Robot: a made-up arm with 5 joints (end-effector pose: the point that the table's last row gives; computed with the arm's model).
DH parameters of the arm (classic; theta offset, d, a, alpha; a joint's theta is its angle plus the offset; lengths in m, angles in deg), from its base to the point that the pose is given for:
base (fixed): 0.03 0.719 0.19 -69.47
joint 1: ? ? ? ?
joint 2: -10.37 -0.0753 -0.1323 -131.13
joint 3: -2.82 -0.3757 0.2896 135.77
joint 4: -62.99 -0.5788 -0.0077 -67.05
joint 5: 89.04 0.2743 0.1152 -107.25
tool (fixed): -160.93 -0.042 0 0
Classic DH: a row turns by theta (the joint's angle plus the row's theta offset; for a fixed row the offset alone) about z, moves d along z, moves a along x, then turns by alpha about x.
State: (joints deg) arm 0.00 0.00 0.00 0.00 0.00
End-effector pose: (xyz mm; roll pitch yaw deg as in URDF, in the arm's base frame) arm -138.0 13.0 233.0 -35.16 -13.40 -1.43
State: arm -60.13 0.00 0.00 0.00 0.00
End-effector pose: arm 425.2 32.1 182.8 -7.73 -66.25 -44.18
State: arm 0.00 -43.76 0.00 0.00 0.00
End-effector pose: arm -142.1 -308.3 382.6 -80.00 -12.87 5.59
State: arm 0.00 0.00 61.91 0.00 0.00
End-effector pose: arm -449.7 -334.5 730.3 -79.11 31.71 -4.05
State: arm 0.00 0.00 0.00 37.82 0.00
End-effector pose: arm -146.1 137.7 390.8 3.53 -13.04 -6.70
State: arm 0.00 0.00 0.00 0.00 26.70
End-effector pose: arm -144.6 58.3 265.8 -25.04 3.62 -20.35
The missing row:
joint 1: 86.17 0.0502 0.0008 87.09
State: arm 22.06 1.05 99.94 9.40 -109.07
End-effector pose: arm -46.7 -444.0 1169.9 -6.00 11.33 135.30
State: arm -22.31 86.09 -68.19 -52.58 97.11
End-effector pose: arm 344.7 382.7 1145.0 135.91 33.69 42.98
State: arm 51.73 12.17 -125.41 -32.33 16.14
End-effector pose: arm 621.3 600.2 726.8 26.51 14.72 -62.62
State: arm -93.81 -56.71 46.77 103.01 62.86
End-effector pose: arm 91.8 395.2 492.7 67.88 1.11 -63.38
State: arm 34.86 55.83 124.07 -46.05 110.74
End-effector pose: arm 105.1 -729.5 891.3 -135.92 18.27 -35.45
